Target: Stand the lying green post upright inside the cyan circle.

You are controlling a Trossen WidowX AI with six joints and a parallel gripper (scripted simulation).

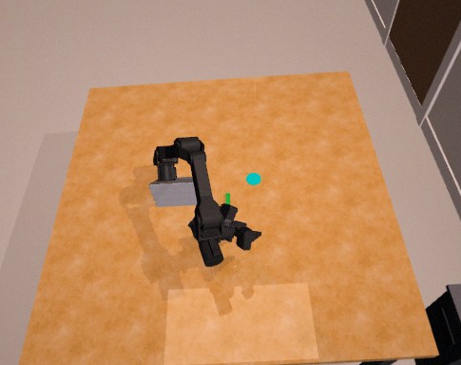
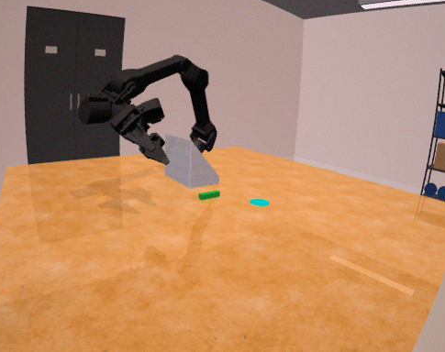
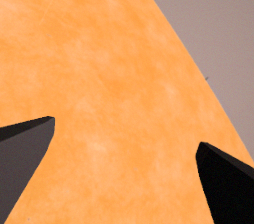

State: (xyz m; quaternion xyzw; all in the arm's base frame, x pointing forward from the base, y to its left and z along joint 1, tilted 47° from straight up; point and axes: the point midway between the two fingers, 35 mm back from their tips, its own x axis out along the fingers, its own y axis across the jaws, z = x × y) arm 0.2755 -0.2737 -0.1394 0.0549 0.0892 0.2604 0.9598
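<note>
My gripper tip is now 20 cm to the right of the green post, 15 cm above it and 8 cm past it. From my gripper tip the other things lie so: cyan circle 31 cm to the left, 16 cm below, 3 cm ahead.
</note>
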